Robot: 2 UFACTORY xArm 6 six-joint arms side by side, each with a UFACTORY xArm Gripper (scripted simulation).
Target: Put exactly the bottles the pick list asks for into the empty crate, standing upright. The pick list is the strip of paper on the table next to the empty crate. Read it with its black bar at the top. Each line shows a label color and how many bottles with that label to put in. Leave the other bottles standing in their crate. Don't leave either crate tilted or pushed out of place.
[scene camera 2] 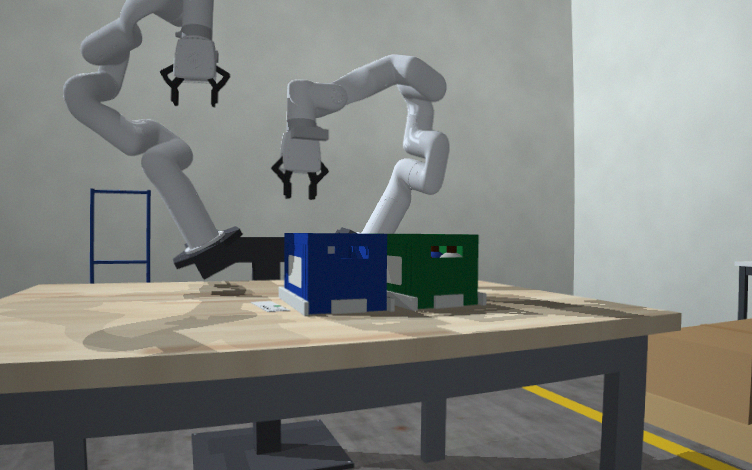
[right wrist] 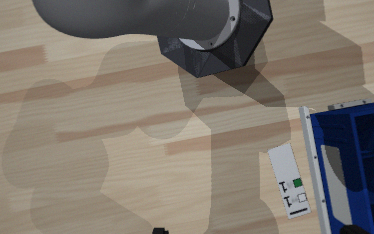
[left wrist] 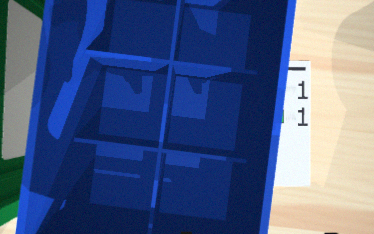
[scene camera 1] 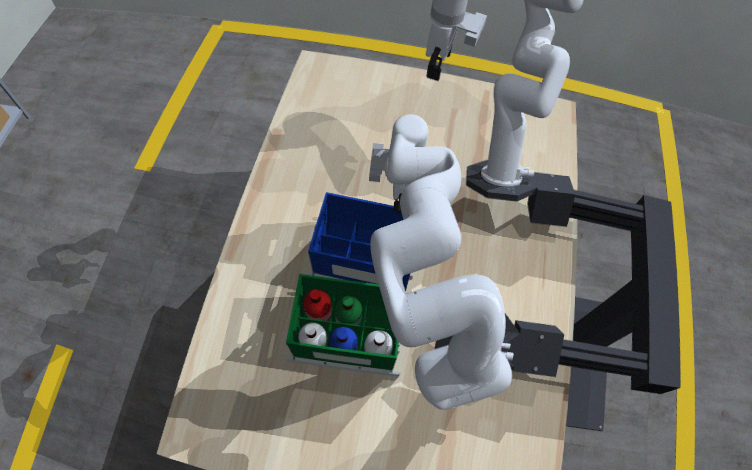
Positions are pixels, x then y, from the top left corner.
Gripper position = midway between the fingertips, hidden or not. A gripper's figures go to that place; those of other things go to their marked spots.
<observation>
The left gripper (scene camera 2: 300, 199) is 129 cm from the lens. The right gripper (scene camera 2: 194, 105): 133 cm from the lens. A blue crate (scene camera 2: 358, 269) is 112 cm from the lens. A green crate (scene camera 2: 411, 271): 118 cm from the lens.
</observation>
